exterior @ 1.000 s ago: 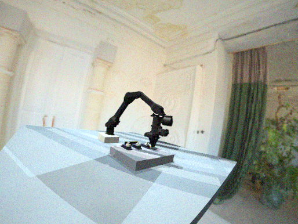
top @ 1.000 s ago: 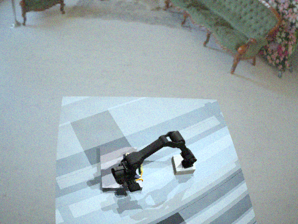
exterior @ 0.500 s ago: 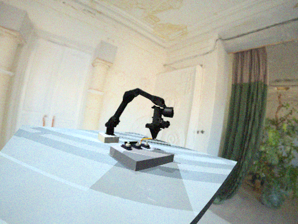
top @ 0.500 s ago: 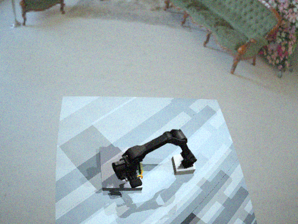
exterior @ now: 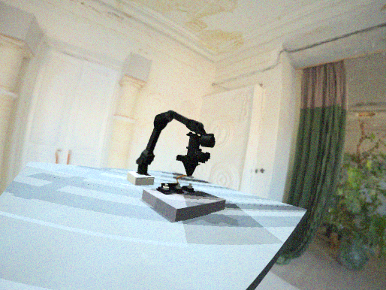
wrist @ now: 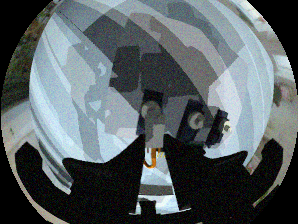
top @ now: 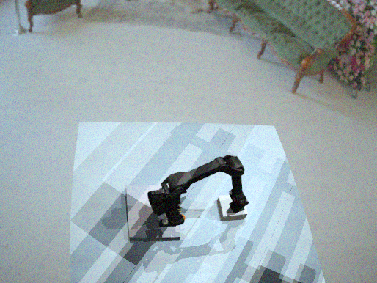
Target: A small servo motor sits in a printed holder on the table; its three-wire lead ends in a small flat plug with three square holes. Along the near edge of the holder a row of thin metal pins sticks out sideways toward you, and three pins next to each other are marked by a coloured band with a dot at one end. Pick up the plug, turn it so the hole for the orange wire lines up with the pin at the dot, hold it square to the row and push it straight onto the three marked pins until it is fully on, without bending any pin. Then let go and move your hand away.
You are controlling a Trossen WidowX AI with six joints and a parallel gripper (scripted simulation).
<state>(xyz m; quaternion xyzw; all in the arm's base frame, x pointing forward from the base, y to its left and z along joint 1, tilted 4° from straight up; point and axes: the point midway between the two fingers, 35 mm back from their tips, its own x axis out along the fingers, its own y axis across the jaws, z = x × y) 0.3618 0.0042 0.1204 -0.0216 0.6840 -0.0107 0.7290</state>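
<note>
Right now my gripper tip is 8 cm to the left of the blue band, 7 cm past it and 5 cm above it. From my gripper tip the other things lie so: grey printed holder 10 cm below, 9 cm to the right, 9 cm ahead.
</note>
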